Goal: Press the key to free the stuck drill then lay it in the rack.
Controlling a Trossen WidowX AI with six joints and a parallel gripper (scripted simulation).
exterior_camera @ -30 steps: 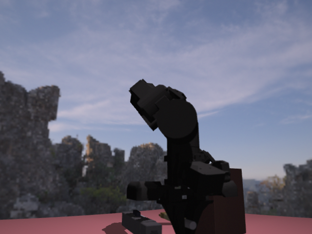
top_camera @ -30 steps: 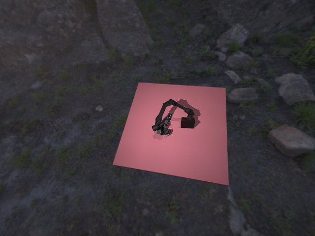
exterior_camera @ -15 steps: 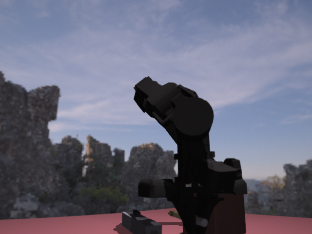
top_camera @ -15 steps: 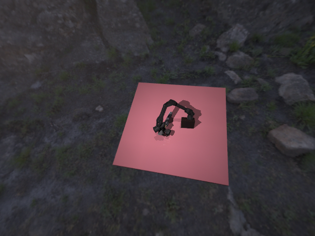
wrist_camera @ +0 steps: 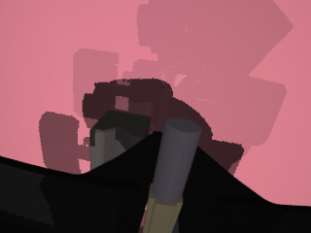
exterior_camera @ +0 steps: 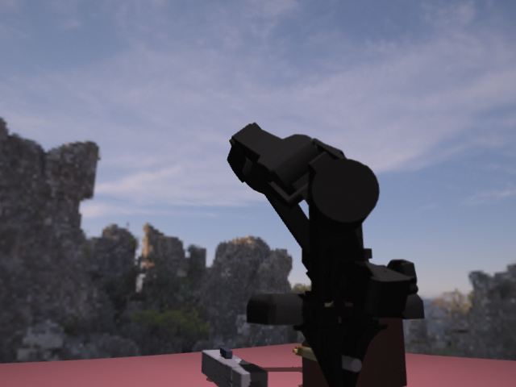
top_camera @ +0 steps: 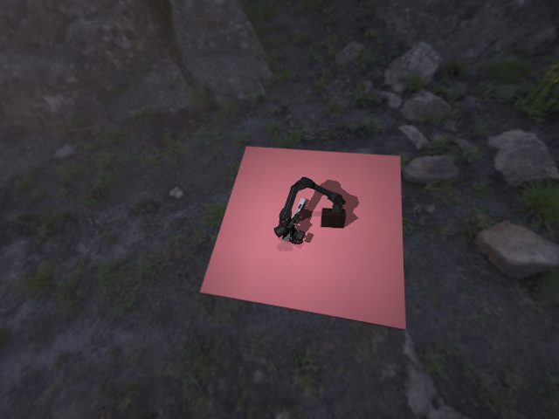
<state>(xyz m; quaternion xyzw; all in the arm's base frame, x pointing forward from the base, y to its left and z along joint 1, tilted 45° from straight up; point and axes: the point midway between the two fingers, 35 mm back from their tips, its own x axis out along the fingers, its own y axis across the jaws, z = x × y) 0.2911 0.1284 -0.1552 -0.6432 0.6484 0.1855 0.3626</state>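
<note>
My gripper tip is now 40 mm to the left of the drill, 30 mm below it and 10 mm past it. Also, from my gripper tip: small dark key (240 mm to the right, 20 mm behind, 10 mm below); grey block (220 mm to the right, 20 mm below, 10 mm behind); dark rack (40 mm to the right, 40 mm below, 40 mm behind).
</note>
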